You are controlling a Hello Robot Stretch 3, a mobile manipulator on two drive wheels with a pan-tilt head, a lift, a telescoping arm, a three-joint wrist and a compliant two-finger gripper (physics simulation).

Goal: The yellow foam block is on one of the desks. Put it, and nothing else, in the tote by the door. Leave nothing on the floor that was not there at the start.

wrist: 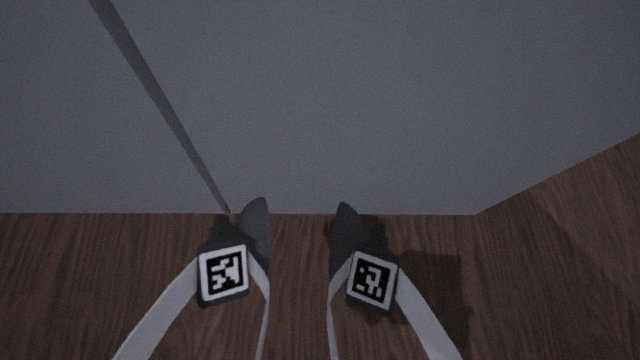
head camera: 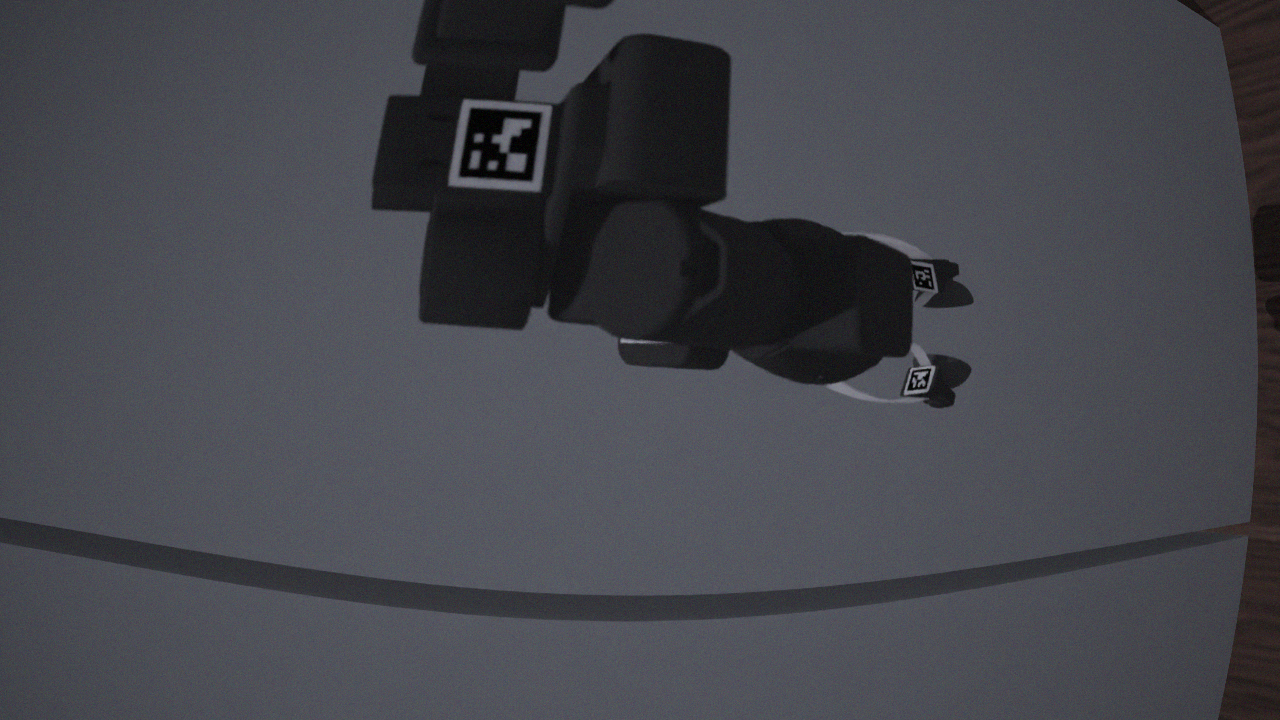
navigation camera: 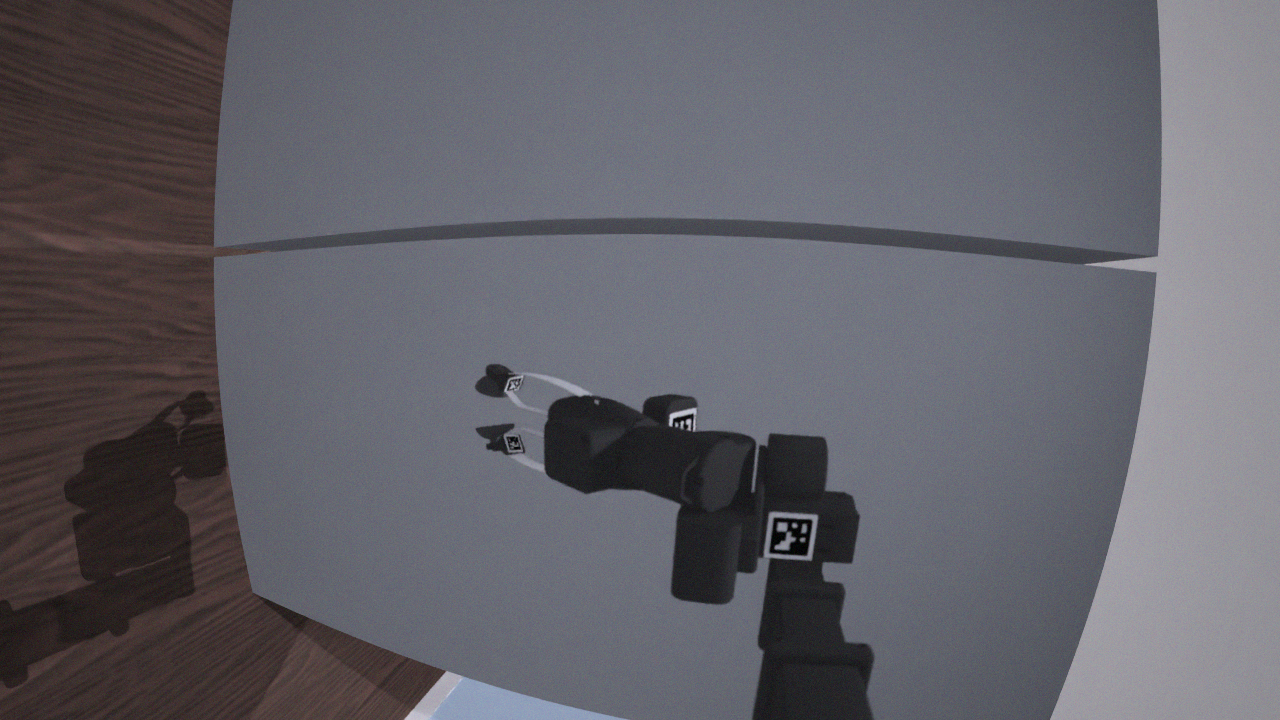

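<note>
My gripper (head camera: 953, 335). Gripper also in wrist view (wrist: 300, 226), navigation camera view (navigation camera: 486, 405).
</note>
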